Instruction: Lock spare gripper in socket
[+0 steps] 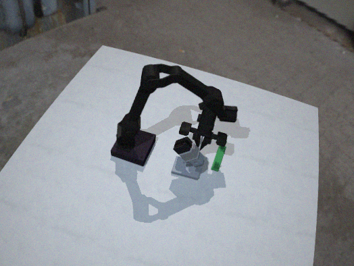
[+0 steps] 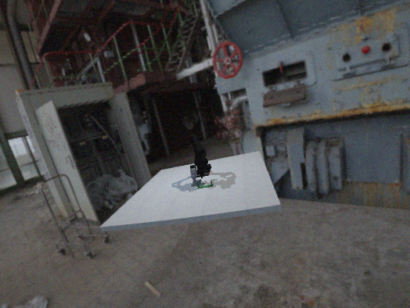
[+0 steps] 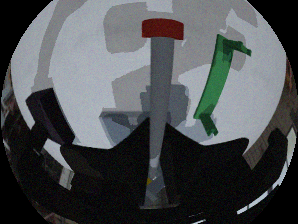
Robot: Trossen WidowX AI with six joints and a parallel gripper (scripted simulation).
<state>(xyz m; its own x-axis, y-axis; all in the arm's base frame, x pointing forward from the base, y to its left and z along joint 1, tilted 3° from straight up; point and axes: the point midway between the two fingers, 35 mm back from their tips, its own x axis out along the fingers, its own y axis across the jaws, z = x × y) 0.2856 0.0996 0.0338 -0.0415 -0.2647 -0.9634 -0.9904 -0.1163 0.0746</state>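
Now: gripper tip 70 mm to the left of the grey mount. Also, from my gripper tip: green block (90 mm ahead, 40 mm to the left, 30 mm below); then spare gripper (20 mm behind, 70 mm to the right, 60 mm above).
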